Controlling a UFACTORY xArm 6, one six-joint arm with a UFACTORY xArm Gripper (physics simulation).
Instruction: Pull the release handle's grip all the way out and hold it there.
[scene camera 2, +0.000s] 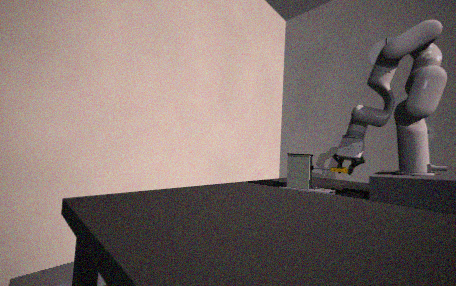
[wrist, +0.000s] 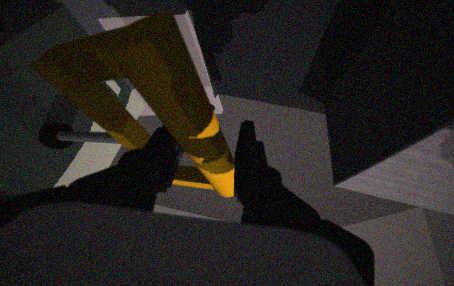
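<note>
The release handle's yellow grip (scene camera 2: 339, 170) (wrist: 165, 85) is a thick closed loop. In the scene view it stands clear of the pale upright housing (scene camera 2: 299, 172), with a length of thin rod (scene camera 2: 322, 169) (wrist: 87, 136) showing between them. In the wrist view the rod runs from a dark round collar (wrist: 49, 136) to the grip. My gripper (scene camera 2: 346, 168) (wrist: 211, 134) is shut on the grip's near bar, with one dark finger on each side of it. The left finger hides part of the loop.
The housing stands on a light base plate (scene camera 2: 324, 191) (wrist: 195, 47). A large dark table (scene camera 2: 225, 235) fills the foreground of the scene view. The arm's base (scene camera 2: 413, 150) stands on a grey block (scene camera 2: 400, 189) at the right. A pale wall (scene camera 2: 150, 100) rises behind the table.
</note>
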